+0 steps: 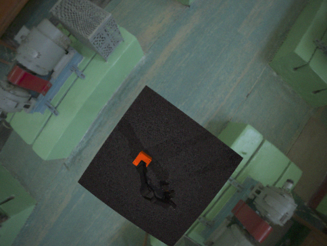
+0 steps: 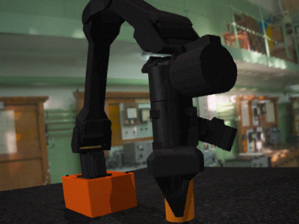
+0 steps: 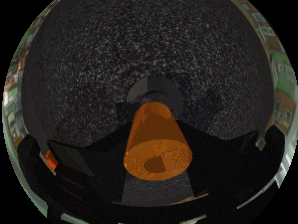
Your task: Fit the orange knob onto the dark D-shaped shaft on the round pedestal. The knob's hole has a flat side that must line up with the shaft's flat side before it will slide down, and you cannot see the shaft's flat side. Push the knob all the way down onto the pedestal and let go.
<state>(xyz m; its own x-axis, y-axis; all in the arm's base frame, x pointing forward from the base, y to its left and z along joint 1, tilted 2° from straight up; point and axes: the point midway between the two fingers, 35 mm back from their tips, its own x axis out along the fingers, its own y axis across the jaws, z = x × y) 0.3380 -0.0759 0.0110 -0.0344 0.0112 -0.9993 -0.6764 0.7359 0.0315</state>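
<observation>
Now: the dark shaft pedestal 1 cm ahead of my gripper tip and 4 cm below it. The rest, counted from my gripper tip: orange knob (2 cm above).
</observation>
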